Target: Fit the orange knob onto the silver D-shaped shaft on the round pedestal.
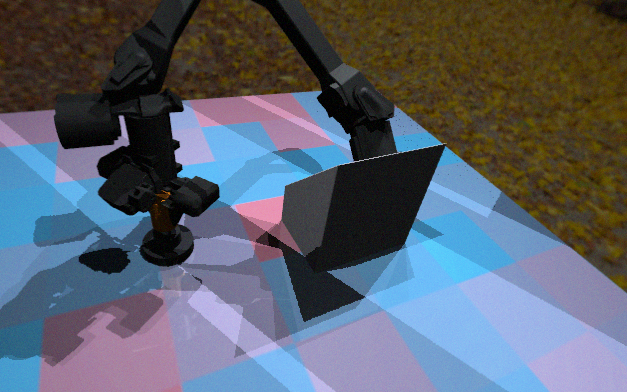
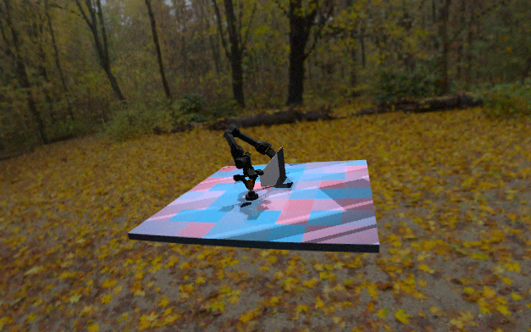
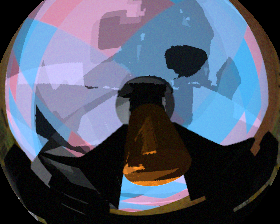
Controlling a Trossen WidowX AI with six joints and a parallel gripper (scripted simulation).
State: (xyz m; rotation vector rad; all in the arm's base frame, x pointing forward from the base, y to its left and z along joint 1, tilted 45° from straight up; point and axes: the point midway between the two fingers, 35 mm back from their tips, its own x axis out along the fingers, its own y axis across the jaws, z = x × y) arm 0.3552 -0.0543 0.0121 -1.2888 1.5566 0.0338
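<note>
My gripper tip is 3 cm below the orange knob. Round my gripper tip: round pedestal (4 cm below).
</note>
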